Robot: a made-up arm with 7 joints.
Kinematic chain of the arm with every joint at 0, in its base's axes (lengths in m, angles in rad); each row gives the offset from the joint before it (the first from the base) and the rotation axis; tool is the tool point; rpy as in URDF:
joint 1: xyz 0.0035 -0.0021 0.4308 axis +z
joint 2: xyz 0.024 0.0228 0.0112 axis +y
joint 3: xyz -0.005 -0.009 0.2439 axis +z
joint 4: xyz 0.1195 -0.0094 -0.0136 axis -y
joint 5: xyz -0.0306 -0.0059 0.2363 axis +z
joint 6: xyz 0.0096 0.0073 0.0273 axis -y
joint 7: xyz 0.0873 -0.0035 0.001 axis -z
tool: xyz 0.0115 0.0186 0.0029 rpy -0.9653 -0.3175 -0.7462
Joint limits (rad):
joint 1: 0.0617..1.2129
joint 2: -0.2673..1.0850
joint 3: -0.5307..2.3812
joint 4: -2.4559..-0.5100
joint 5: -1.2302..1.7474
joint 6: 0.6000..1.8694
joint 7: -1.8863..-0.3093
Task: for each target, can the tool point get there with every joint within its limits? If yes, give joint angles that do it. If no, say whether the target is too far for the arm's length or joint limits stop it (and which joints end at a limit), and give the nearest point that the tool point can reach.
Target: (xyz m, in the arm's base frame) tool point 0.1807 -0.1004 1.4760
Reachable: no: too far | nearest point 0.1223 -0.0552 1.0487 | short by 0.434 m
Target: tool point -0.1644 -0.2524 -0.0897
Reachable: no: joint limits stop it (at a limit: joint 1, joint 2, joint 3, joint 4, joint 7) | nearest point 0.1187 -0.1644 0.1784 | short by 0.400 m
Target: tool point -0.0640 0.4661 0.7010
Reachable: yes | joints 1.0145 0.0670 0.7668 -1.2880 -0.3536 0.7153 -0.9868
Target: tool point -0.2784 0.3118 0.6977
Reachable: yes | joints 0.5937 0.3958 2.0240 -1.5957 -0.4315 0.8999 -1.7513
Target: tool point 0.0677 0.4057 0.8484
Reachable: yes | joints 0.2408 -0.0893 1.1455 -0.9667 -0.3121 0.9093 -0.9097
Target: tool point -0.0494 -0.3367 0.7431
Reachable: no: joint limits stop it (at a limit: joint 1, joint 2, joint 3, joint 4, joint 6, joint 7) | nearest point -0.2320 -0.2713 0.8928 | short by 0.245 m
